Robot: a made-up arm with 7 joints. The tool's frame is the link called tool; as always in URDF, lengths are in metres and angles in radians. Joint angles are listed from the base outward. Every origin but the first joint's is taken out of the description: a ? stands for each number. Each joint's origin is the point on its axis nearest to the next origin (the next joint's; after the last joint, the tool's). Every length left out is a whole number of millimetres.
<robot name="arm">
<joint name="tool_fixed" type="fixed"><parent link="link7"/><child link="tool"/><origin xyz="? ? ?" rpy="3.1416 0 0"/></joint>
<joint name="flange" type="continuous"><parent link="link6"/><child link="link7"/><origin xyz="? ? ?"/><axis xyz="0 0 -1"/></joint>
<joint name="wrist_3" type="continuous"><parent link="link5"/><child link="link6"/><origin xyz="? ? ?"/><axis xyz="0 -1 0"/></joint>
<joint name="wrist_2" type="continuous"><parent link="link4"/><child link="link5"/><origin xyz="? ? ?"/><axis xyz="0 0 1"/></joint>
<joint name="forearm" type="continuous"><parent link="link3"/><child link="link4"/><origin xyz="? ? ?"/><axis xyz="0 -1 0"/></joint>
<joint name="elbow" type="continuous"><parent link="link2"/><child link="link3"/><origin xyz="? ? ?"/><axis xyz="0 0 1"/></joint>
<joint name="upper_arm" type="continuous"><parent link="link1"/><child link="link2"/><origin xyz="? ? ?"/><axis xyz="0 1 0"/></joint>
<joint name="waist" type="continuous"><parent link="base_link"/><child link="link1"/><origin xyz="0 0 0.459"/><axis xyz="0 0 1"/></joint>
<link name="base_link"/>
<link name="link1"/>
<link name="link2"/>
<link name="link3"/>
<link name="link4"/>
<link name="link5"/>
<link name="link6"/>
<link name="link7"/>
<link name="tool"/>
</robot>
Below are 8 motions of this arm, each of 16 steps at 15 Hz.
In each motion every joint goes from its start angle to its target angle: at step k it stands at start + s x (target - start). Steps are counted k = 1, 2, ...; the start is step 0. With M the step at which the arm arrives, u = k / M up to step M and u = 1 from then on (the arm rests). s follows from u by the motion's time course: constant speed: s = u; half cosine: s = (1 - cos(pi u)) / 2; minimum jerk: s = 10 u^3 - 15 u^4 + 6 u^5.
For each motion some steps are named. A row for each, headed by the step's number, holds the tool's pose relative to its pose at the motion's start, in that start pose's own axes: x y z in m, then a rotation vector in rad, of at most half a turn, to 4 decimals.
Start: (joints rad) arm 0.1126 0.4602 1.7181 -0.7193 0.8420 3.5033 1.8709
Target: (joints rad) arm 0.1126 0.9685 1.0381 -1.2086 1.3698 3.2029 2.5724
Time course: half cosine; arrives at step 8
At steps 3, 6, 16:
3: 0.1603 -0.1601 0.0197 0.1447 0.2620 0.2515
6: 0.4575 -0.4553 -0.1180 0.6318 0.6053 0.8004
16: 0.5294 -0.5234 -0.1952 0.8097 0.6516 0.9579

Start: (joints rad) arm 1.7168 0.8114 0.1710 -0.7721 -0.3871 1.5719 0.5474
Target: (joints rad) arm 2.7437 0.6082 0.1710 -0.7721 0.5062 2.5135 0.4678
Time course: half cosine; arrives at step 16
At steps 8, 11, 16:
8: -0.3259 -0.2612 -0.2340 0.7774 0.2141 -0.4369
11: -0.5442 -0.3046 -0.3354 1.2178 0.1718 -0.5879
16: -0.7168 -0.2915 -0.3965 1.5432 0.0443 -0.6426

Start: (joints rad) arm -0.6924 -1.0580 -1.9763 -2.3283 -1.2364 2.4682 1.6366
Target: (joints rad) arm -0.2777 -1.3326 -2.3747 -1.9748 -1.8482 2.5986 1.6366
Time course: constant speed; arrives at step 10
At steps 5, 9, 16:
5: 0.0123 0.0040 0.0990 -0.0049 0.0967 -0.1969
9: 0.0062 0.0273 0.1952 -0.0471 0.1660 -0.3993
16: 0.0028 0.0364 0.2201 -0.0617 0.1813 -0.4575

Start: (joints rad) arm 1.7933 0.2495 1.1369 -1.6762 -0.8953 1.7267 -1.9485
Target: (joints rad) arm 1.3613 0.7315 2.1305 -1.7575 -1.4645 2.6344 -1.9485
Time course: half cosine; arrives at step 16
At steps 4, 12, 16:
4: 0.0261 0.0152 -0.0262 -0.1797 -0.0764 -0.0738
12: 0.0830 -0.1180 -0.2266 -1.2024 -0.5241 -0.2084
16: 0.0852 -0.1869 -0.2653 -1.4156 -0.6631 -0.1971

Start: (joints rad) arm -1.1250 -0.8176 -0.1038 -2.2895 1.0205 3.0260 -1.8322
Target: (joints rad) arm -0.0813 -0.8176 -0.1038 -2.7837 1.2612 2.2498 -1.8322
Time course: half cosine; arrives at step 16
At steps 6, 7, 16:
6: 0.0171 -0.1643 0.0596 0.5792 0.1794 0.0773
7: 0.0252 -0.2192 0.0641 0.7558 0.2310 0.0911
16: 0.0555 -0.5497 -0.0651 1.8793 0.4878 0.0768

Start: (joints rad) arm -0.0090 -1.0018 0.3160 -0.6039 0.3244 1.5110 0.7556
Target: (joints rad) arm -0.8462 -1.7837 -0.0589 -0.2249 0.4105 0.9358 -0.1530
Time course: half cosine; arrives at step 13
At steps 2, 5, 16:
2: -0.0429 -0.0254 -0.0248 -0.0415 0.0515 -0.0806
5: -0.2886 -0.1408 -0.0849 -0.2657 0.2545 -0.4650
16: -1.0519 -0.1673 0.1545 -1.0264 0.4943 -1.4611

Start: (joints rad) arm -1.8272 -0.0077 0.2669 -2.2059 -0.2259 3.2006 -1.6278
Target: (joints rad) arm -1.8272 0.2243 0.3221 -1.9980 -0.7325 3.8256 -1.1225
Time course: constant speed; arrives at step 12
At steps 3, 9, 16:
3: 0.0129 0.0060 0.0068 -0.1578 0.0380 0.0082
9: 0.0345 0.0075 0.0211 -0.4503 0.2244 0.0409
16: 0.0421 0.0038 0.0293 -0.5723 0.3676 0.0635

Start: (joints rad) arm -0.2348 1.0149 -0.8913 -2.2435 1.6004 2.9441 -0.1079
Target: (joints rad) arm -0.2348 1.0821 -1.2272 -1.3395 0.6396 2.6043 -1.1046
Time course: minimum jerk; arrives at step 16
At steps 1, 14, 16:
1: 0.0005 -0.0012 -0.0003 0.0016 0.0000 -0.0043
14: 0.0962 -0.4385 -0.3629 0.0158 0.5562 -1.9710
16: 0.0947 -0.4428 -0.3713 -0.0004 0.5695 -2.0006

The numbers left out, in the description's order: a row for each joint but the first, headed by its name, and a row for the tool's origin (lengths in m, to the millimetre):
tool: 0 0 0
flange: 0.072 0 0
wrist_3: 0 0 0
wrist_2: -0.124 0 0.578
forearm: 0.052 0 0
elbow: 0 0 0.345
upper_arm: 0 0 0

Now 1 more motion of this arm.
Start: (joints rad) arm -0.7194 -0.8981 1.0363 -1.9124 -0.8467 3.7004 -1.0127
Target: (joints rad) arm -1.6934 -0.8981 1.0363 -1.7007 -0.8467 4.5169 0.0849
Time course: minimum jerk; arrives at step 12
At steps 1, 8, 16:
1: -0.0013 -0.0019 0.0002 -0.0001 -0.0001 0.0045
8: -0.2007 -0.2795 -0.0724 0.0612 0.0453 0.6898
16: -0.2516 -0.3393 -0.1264 0.1144 0.0655 0.8814

